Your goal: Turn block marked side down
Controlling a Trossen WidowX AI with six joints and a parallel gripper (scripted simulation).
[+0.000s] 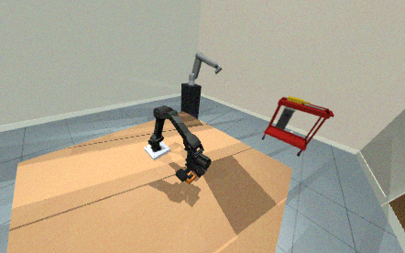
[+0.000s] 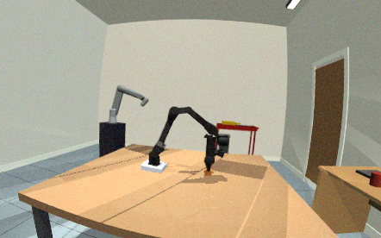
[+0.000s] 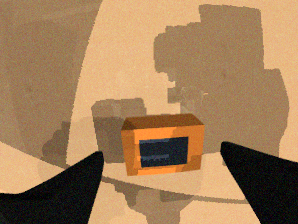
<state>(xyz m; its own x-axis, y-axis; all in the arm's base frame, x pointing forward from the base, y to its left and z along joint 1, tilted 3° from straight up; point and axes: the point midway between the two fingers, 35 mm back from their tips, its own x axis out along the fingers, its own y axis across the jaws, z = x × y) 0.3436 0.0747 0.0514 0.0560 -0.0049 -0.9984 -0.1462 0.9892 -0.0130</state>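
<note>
My gripper tip is 10 mm above the block.
</note>
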